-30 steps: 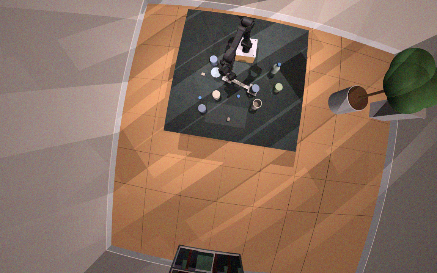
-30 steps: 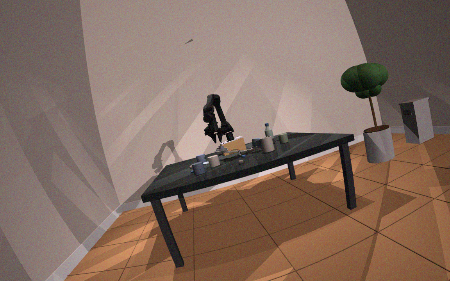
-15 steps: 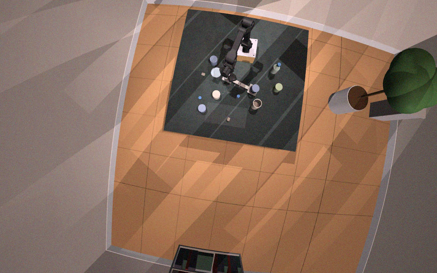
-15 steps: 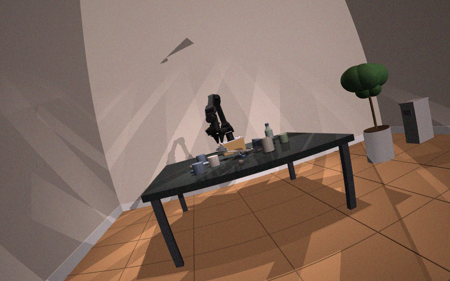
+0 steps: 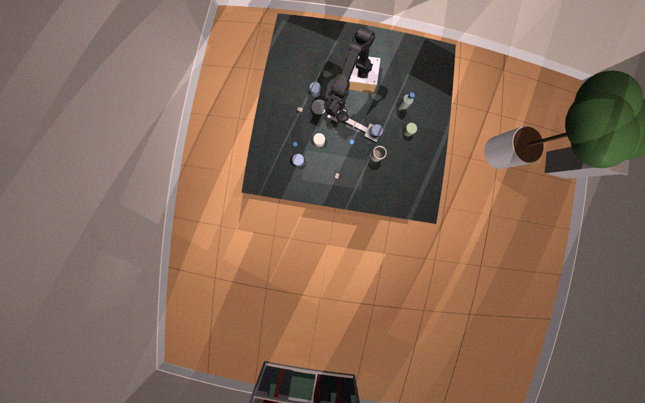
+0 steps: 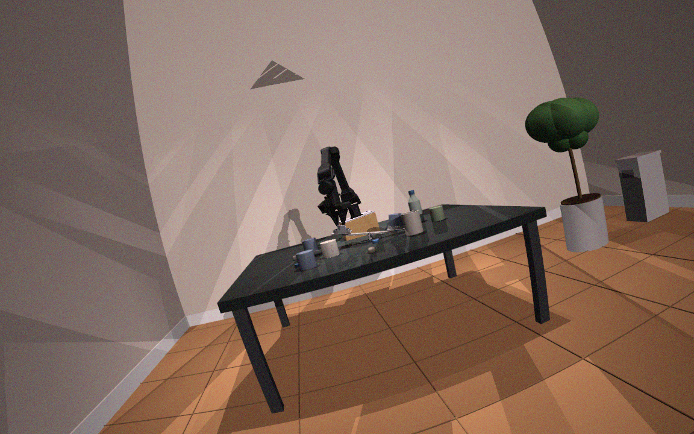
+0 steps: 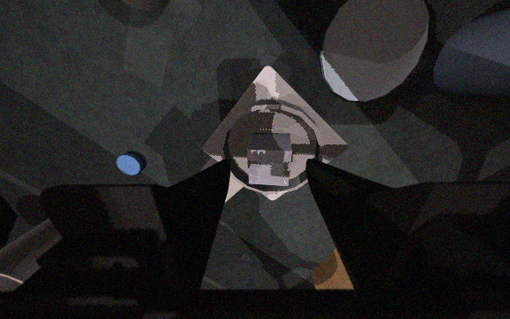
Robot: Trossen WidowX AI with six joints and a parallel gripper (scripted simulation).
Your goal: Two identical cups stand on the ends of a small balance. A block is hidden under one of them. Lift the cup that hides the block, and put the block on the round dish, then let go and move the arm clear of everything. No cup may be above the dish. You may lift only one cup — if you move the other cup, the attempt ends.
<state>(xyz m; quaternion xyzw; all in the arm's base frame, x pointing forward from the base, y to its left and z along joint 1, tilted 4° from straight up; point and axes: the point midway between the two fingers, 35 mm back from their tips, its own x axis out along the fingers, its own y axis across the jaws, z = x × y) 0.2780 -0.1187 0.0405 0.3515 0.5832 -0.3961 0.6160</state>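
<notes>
Right now my gripper tip is 20 mm above the grey block. From my gripper tip the other things lie so: round grey dish: 120 mm to the right, 100 mm below, 60 mm behind; then cream cup: 180 mm ahead, 80 mm to the right, 70 mm below; then balance beam: 120 mm to the left, 60 mm below, 30 mm ahead.
</notes>
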